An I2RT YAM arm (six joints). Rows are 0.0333 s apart.
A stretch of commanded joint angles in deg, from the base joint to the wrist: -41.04, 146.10, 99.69, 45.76, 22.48, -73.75; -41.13, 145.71, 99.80, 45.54, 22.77, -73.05; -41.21, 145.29, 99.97, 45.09, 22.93, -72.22; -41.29, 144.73, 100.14, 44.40, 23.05, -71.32; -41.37, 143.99, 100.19, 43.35, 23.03, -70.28; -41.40, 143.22, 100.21, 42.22, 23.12, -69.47; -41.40, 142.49, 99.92, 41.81, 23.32, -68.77; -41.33, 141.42, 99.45, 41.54, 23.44, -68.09; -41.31, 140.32, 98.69, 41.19, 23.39, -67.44; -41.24, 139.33, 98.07, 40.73, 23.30, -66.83; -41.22, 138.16, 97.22, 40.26, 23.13, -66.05; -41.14, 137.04, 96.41, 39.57, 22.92, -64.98; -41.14, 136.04, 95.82, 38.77, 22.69, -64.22; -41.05, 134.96, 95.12, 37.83, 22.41, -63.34; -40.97, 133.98, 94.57, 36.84, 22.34, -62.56
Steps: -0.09, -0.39, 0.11, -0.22, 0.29, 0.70; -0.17, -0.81, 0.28, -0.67, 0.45, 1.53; -0.25, -1.37, 0.45, -1.36, 0.57, 2.43; -0.33, -2.11, 0.50, -2.41, 0.55, 3.47; -0.36, -2.88, 0.52, -3.54, 0.64, 4.28; -0.36, -3.61, 0.23, -3.95, 0.84, 4.98; -0.29, -4.68, -0.24, -4.22, 0.96, 5.66; -0.27, -5.78, -1.00, -4.57, 0.91, 6.31; -0.20, -6.77, -1.62, -5.03, 0.82, 6.92; -0.18, -7.94, -2.47, -5.50, 0.65, 7.70; -0.10, -9.06, -3.28, -6.19, 0.44, 8.77; -0.10, -10.06, -3.87, -6.99, 0.21, 9.53; -0.01, -11.14, -4.57, -7.93, -0.07, 10.41; 0.07, -12.12, -5.12, -8.92, -0.14, 11.19
